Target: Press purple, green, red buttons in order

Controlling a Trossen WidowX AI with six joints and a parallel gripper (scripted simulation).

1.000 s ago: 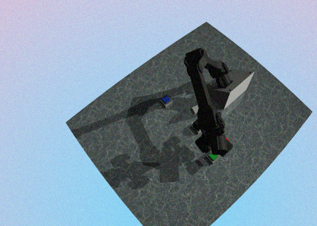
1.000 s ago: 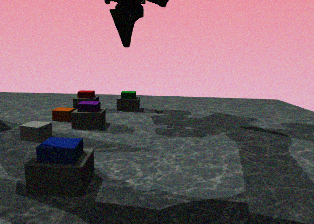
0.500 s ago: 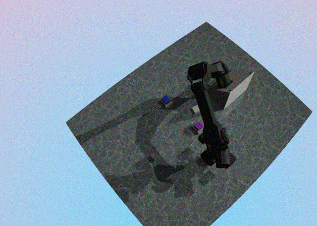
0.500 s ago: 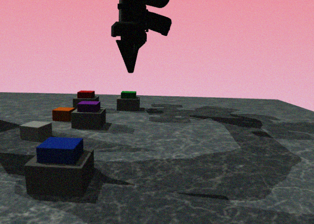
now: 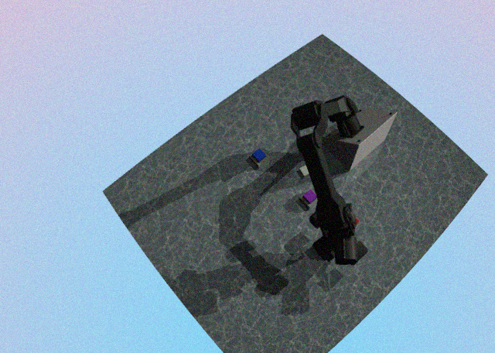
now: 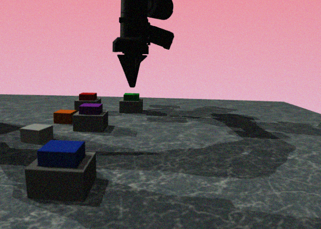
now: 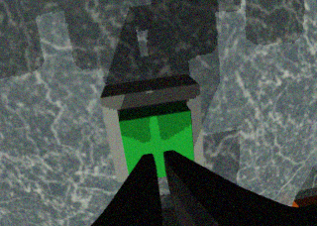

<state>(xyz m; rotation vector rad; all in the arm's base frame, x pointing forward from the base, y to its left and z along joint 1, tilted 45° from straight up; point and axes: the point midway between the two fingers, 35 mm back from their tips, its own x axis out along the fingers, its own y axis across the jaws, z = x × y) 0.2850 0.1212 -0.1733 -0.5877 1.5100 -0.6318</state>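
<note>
Right now the green button is 20 mm below my gripper tip. Also, from my gripper tip: orange block: 110 mm behind, 120 mm to the right, 40 mm below; red button: 100 mm behind, 10 mm to the right, 20 mm below; purple button: 60 mm behind, 160 mm to the right, 20 mm below.
</note>
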